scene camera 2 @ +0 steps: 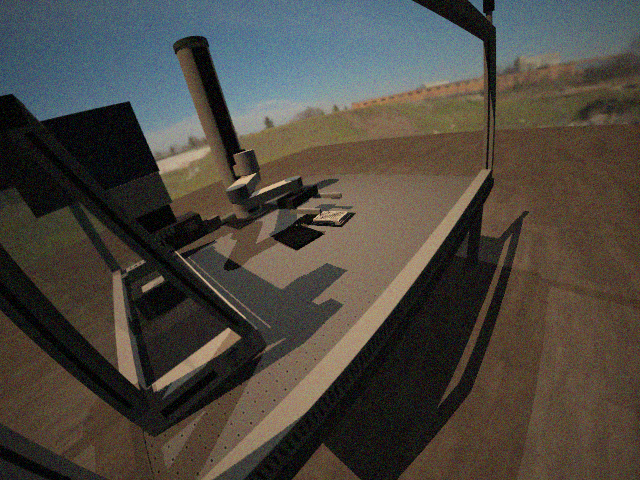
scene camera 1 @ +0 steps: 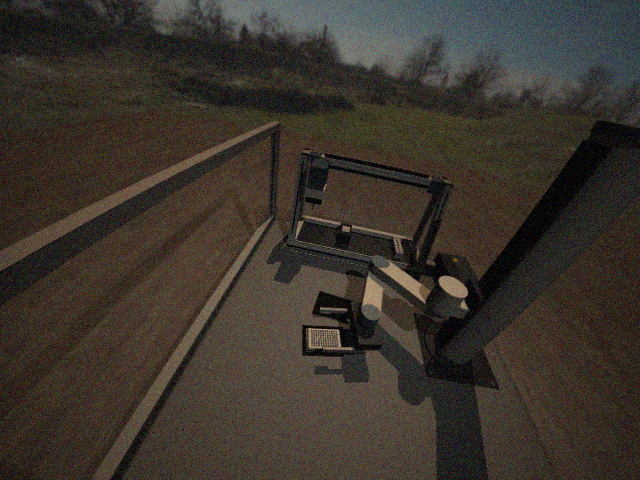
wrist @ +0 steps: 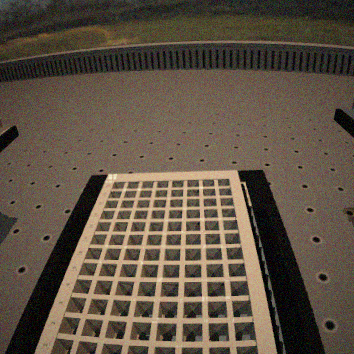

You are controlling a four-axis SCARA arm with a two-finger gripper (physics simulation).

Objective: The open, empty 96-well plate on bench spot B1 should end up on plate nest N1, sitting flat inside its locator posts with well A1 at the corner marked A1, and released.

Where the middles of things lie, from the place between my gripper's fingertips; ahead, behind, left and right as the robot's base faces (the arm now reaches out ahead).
I see the pale 96-well plate [wrist: 163, 255] 2 cm behind my hand and 7 cm below it.
